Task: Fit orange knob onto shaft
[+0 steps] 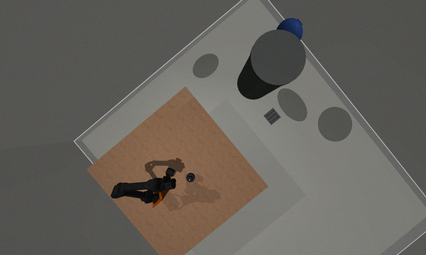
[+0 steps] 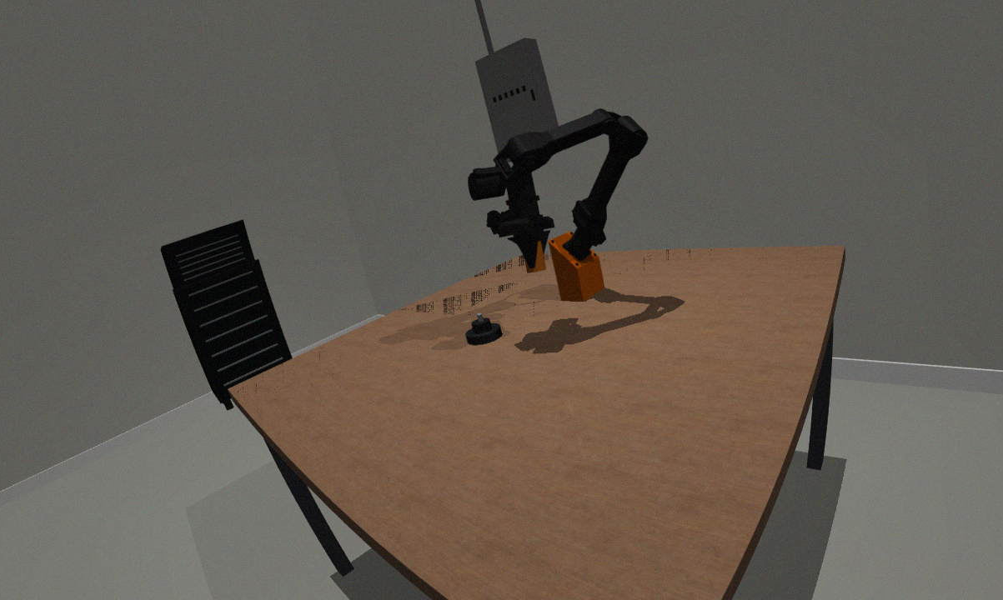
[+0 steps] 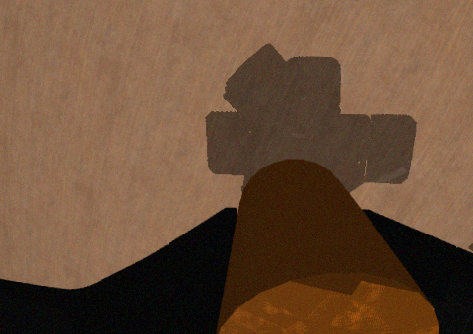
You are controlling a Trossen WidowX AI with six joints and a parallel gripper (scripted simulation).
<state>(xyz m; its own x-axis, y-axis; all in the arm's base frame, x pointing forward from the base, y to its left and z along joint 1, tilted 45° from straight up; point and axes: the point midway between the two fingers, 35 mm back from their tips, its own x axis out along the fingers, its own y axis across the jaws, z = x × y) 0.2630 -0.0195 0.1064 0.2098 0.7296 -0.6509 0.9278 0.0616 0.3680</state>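
The orange knob lies 3 cm above my gripper tip. Round my gripper tip: round black pedestal: 3 cm ahead, 17 cm to the right, 13 cm below.
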